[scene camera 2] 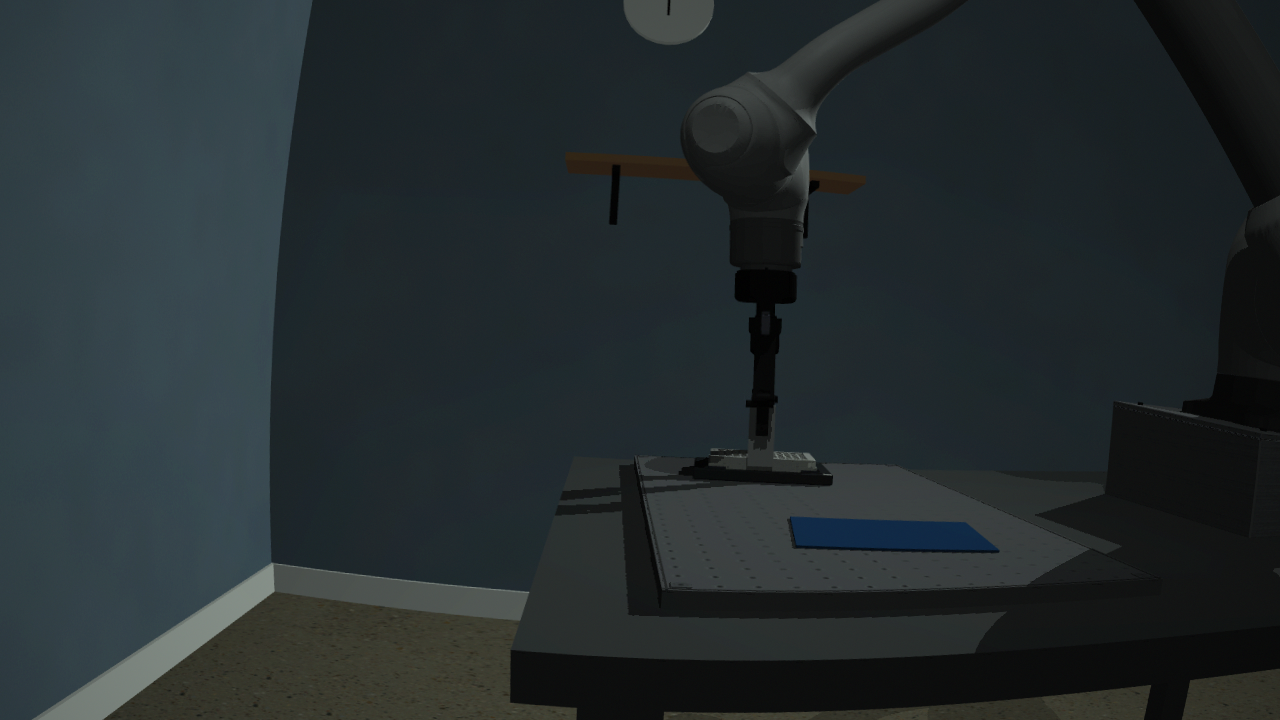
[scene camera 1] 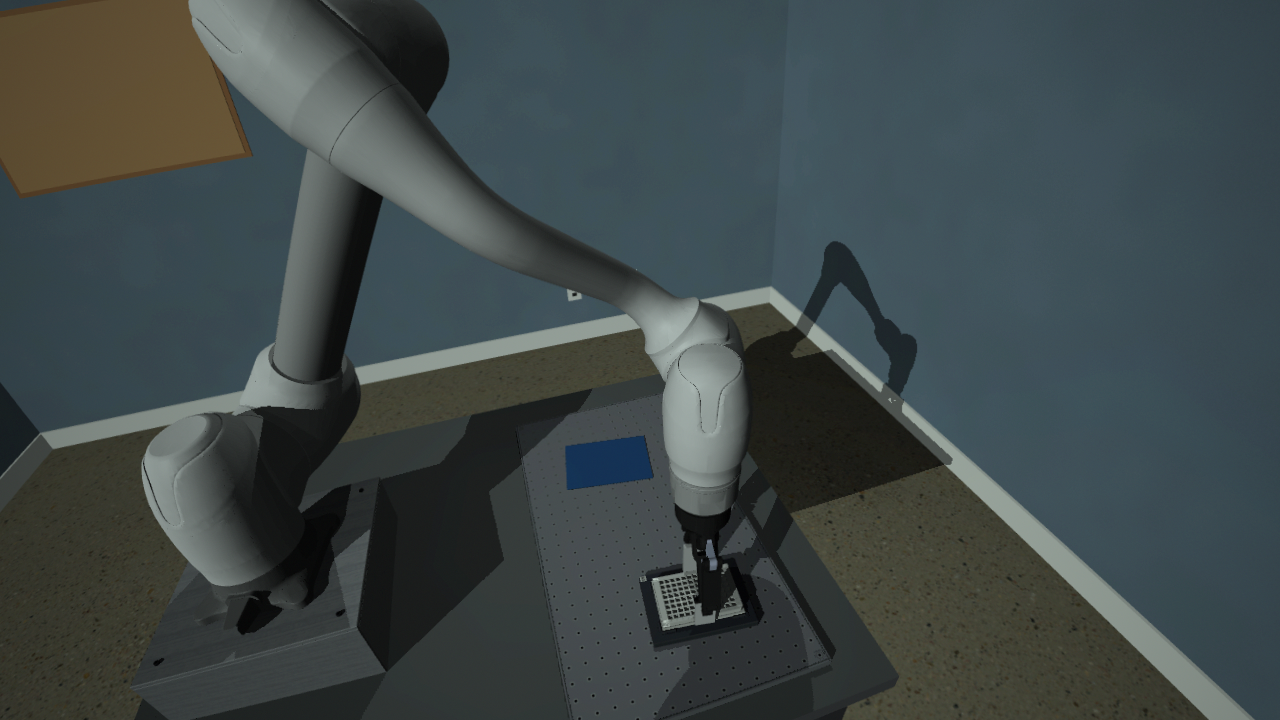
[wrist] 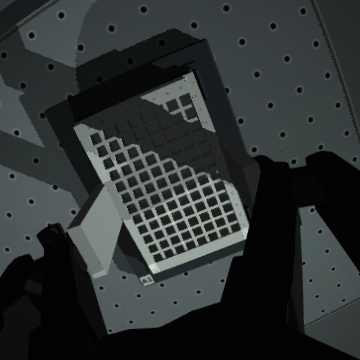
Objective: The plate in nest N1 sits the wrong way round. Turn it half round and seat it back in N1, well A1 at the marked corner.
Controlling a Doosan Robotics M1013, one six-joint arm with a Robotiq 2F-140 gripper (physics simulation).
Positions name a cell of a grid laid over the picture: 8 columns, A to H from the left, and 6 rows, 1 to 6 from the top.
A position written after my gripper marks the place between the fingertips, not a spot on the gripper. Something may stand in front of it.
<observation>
In view: my gripper (scene camera 2: E4), a dark nest N1 (scene camera 1: E6) and a blue rectangle (scene camera 1: D4).
My gripper also shows in scene camera 1 (scene camera 1: E5) and in the wrist view (wrist: D3). The dark nest N1 shows as well in the wrist view (wrist: D2).
</observation>
